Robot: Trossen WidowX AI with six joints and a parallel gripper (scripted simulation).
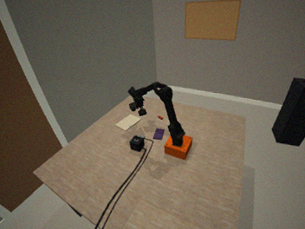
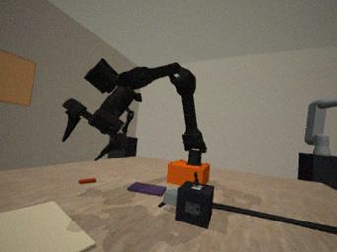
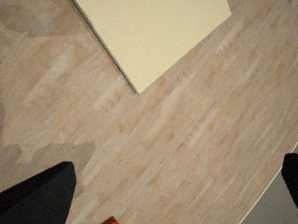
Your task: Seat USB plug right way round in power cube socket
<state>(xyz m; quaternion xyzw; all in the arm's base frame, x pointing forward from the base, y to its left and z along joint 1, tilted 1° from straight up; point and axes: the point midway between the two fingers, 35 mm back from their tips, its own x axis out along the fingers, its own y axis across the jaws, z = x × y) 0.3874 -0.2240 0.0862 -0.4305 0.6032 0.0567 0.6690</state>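
Right now my gripper tip is 10 cm past the dark USB plug, 29 cm to the right of it and 5 cm above it. From my gripper tip the other things lie so: cream sheet (12 cm ahead, 3 cm to the left, 14 cm below); then purple flat piece (21 cm behind, 11 cm to the left, 13 cm below); then small red piece (14 cm behind, 11 cm to the right, 13 cm below).
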